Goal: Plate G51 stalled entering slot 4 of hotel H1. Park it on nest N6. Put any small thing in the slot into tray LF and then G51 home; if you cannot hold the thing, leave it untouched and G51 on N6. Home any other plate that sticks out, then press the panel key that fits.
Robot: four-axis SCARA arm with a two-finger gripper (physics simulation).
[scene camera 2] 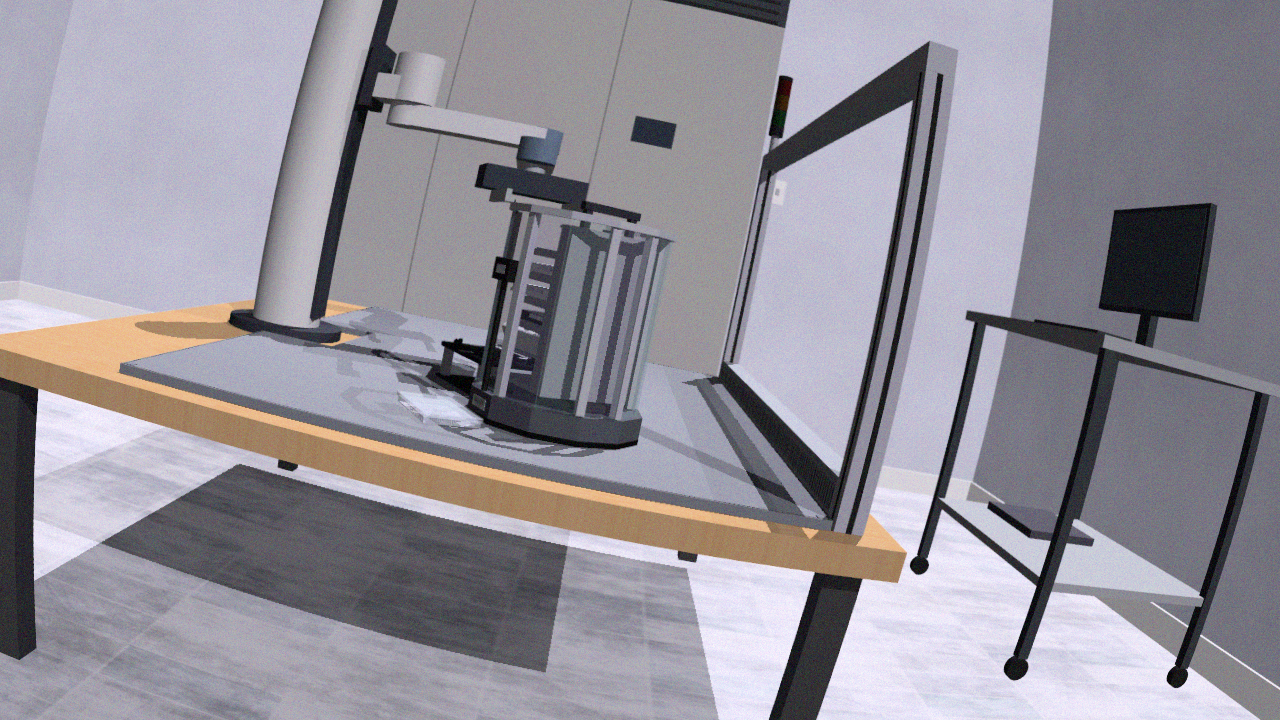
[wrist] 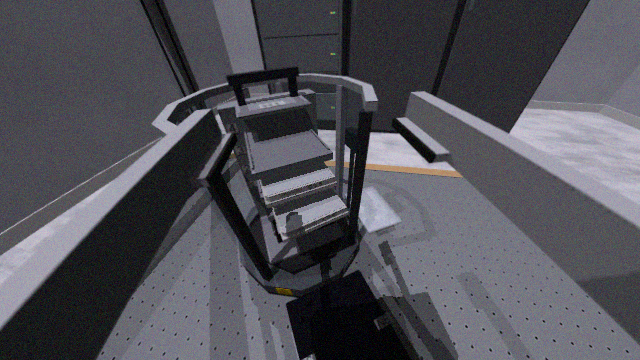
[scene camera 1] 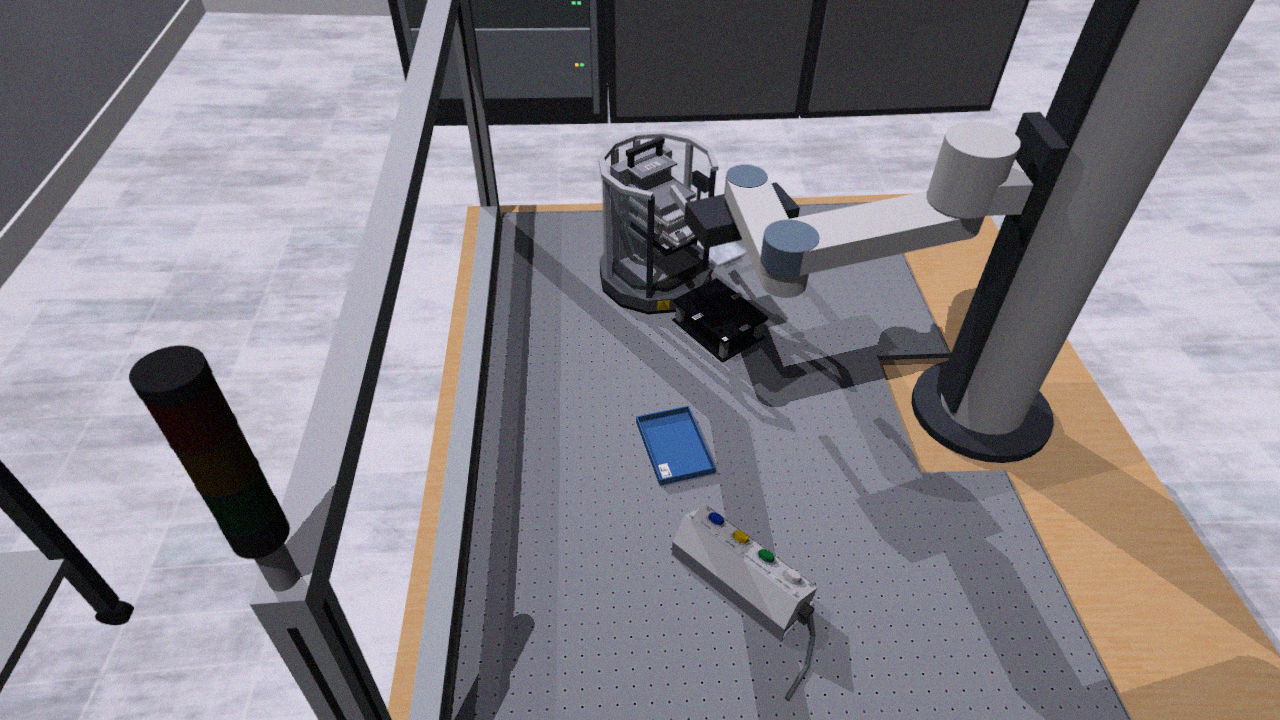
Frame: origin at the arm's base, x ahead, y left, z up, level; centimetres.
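Where they show: gripper, between the fingertips: [scene camera 2: 547,202] [wrist: 315,115] [scene camera 1: 702,183]; arm's base, origin of its link: [scene camera 2: 284,330] [scene camera 1: 979,411].
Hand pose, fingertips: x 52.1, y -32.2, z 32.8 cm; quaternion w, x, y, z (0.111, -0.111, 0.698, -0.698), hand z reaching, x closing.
Note:
Each offset is from my fingertips to the top centre of the thing. "spot": to the spot under its first point.
Hotel H1 [scene camera 1: 626,291] [scene camera 2: 554,425] [wrist: 243,235] stands at the table's back. In the wrist view, a grey slab @[spot: dx +5.5, dy -8.0, dz -7.3 cm] [wrist: 290,147], apparently a plate, juts out below the hotel's top; no G51 label is readable. Two pale-fronted plates, an upper one @[dx +6.4, dy -8.5, dz -9.4 cm] [wrist: 300,183] and a lower one @[dx +4.8, dy -6.7, dz -12.7 cm] [wrist: 320,212], sit beneath it. My gripper [wrist: 315,115] is open, fingers partly closed in, level before the hotel's upper part, with nothing between them. The black nest N6 @[dx -4.5, dy +7.5, dz -24.5 cm] [scene camera 1: 716,308] [wrist: 340,325] lies in front of the hotel and bears no visible plate. I cannot make out a small thing in slot 4.
A blue tray @[dx +7.7, dy +39.3, dz -29.8 cm] [scene camera 1: 673,440] lies mid-table, its label unreadable. The key panel @[dx -0.6, dy +66.9, dz -23.1 cm] [scene camera 1: 738,573] has blue, yellow, green and white keys. A pale, clear sheet @[dx -7.5, dy -20.7, dz -30.1 cm] [scene camera 1: 729,253] [scene camera 2: 438,407] [wrist: 378,210] lies beside the hotel. A framed guard [scene camera 2: 859,286] stands along one edge, and the arm's column [scene camera 1: 1060,268] opposite.

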